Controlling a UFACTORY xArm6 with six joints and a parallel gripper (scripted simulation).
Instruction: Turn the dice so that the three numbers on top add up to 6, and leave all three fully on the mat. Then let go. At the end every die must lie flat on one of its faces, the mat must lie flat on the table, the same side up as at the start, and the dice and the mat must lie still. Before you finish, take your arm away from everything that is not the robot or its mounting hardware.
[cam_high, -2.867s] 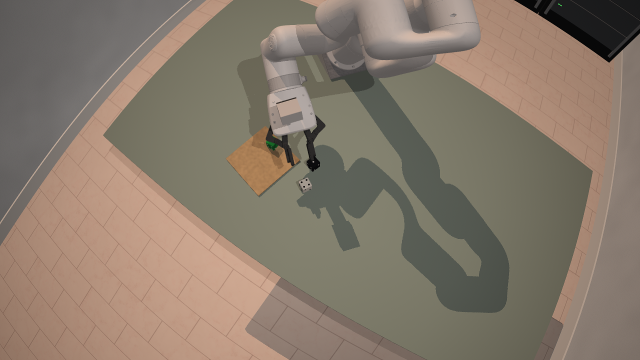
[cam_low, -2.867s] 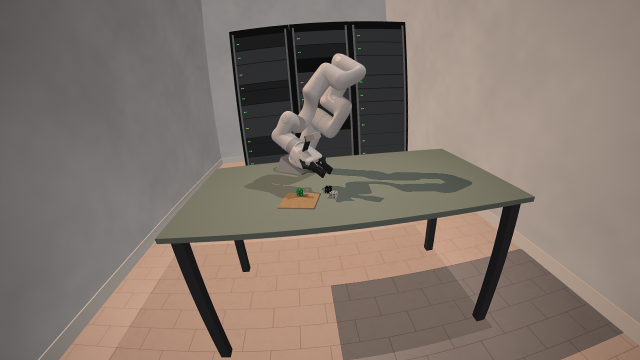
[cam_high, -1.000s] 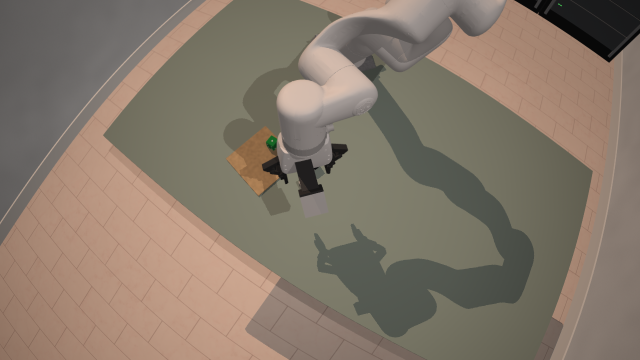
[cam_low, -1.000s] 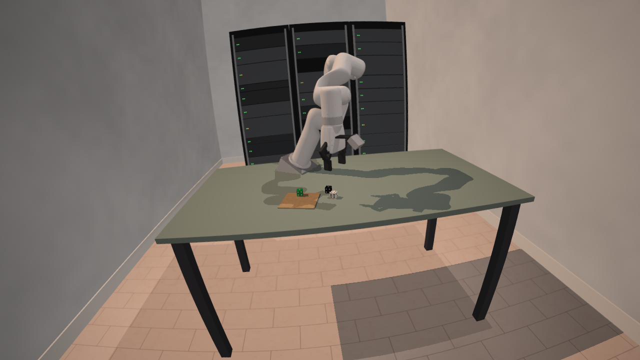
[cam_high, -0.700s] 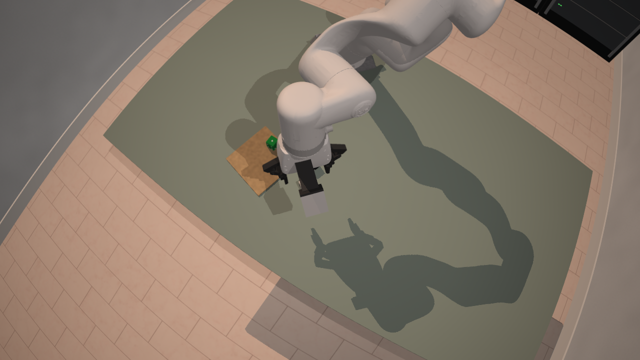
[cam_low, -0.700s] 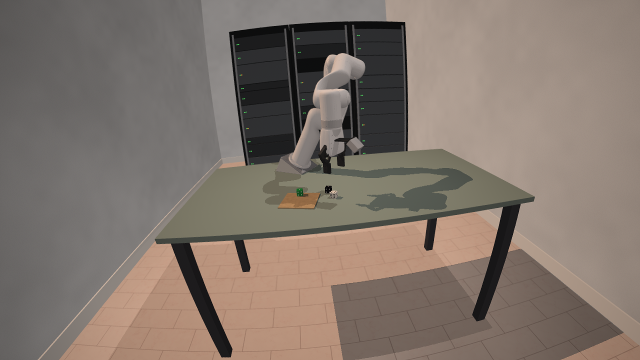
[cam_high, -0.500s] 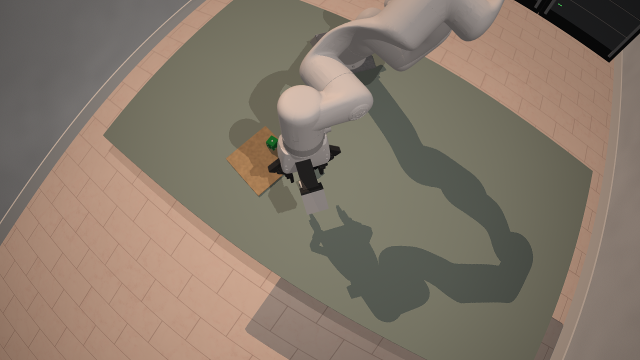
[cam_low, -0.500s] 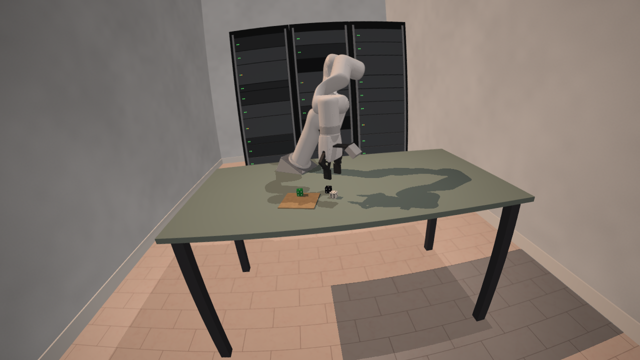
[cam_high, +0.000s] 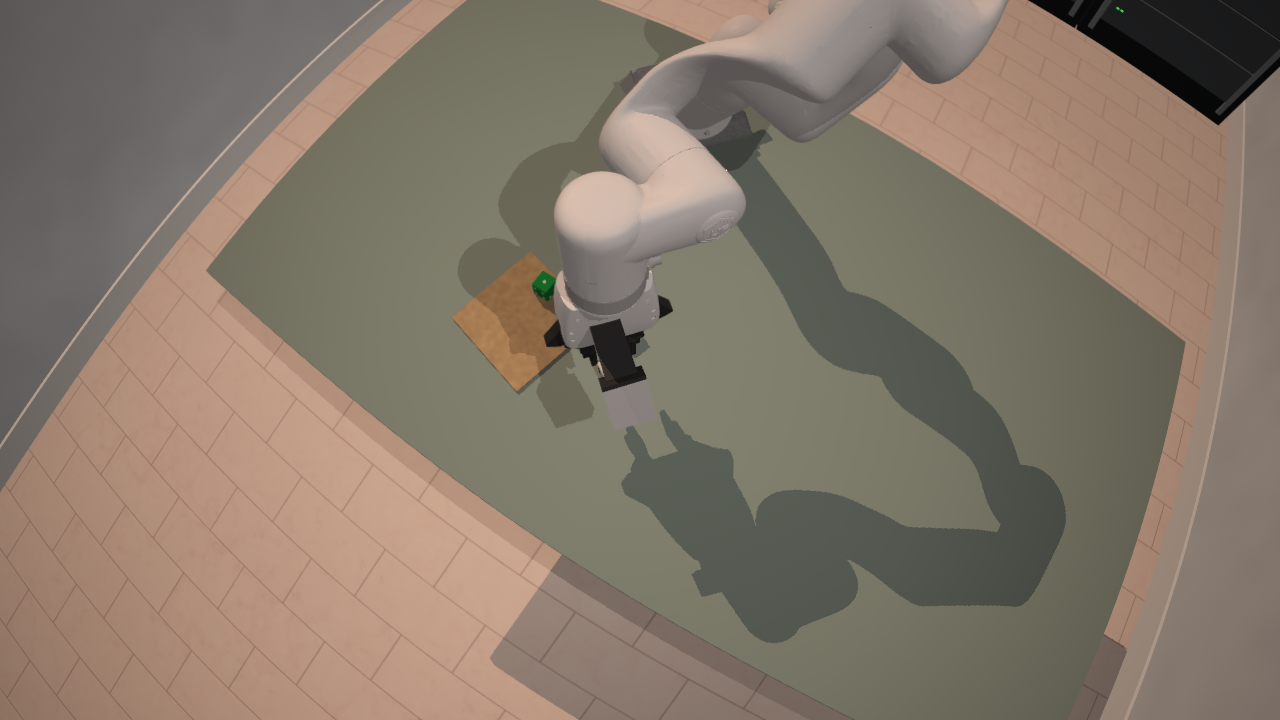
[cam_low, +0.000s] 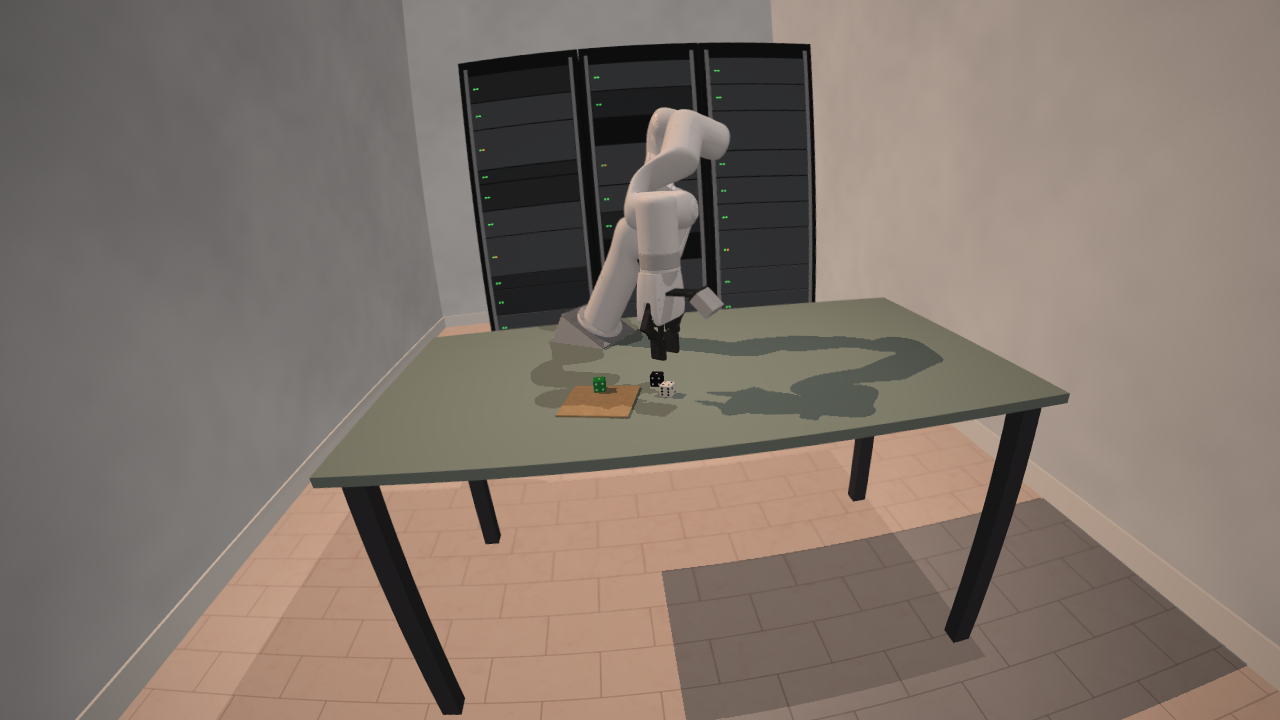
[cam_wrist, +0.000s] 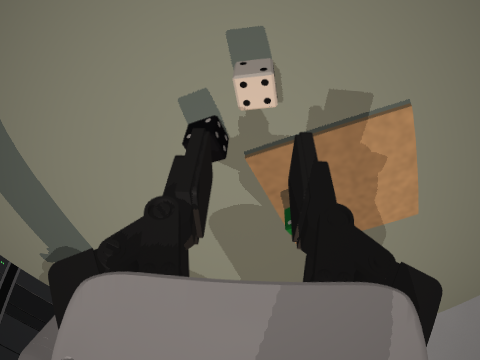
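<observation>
Right now my hand is 9 cm above the white die. The rest, counted from my hand: black die: 9 cm below, 5 cm behind, 2 cm to the right; brown mat: 13 cm to the right, 10 cm below, 2 cm ahead; green die: 14 cm to the right, 9 cm below, 3 cm behind.
</observation>
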